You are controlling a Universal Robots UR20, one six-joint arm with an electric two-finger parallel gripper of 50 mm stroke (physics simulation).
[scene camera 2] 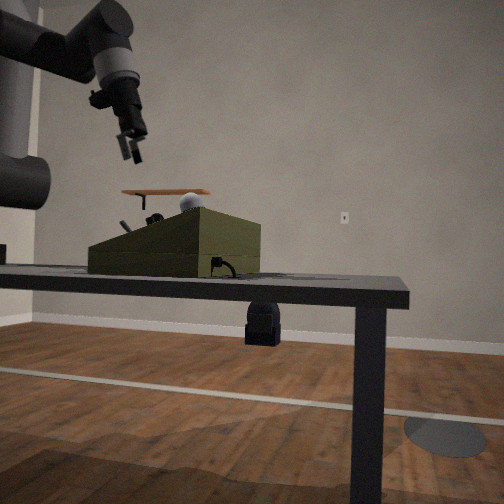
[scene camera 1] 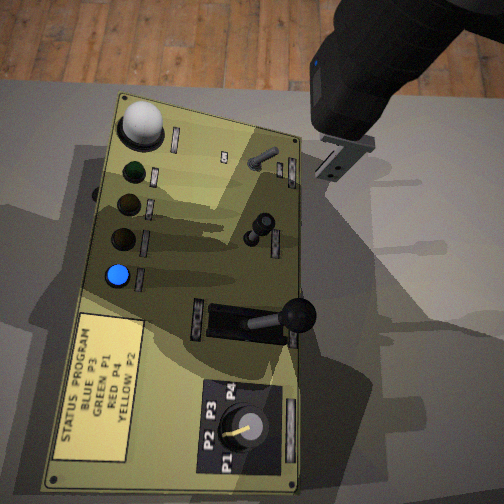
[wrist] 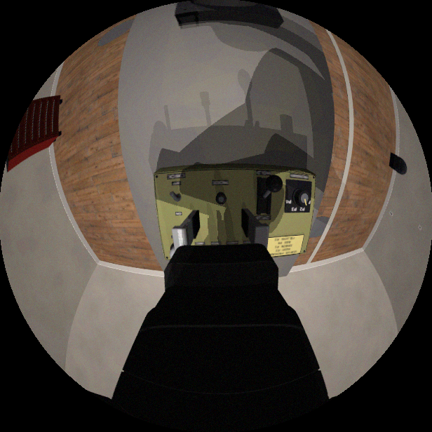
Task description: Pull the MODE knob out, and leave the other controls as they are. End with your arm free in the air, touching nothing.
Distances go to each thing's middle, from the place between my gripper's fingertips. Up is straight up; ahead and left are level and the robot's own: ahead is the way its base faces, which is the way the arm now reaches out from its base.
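Rotary selector (scene camera 1: 243, 427): 25 cm to the left of my hand, 4 cm ahead of it, 19 cm below it. Of the things named here, going by their middles, farthest from my hand: the selector. Sloped olive panel (scene camera 1: 157, 354): 8 cm to the left of my hand, 15 cm ahead, 19 cm below. Black ball lever (scene camera 1: 298, 315): 2 cm ahead of my hand, 13 cm to the left, 16 cm below.
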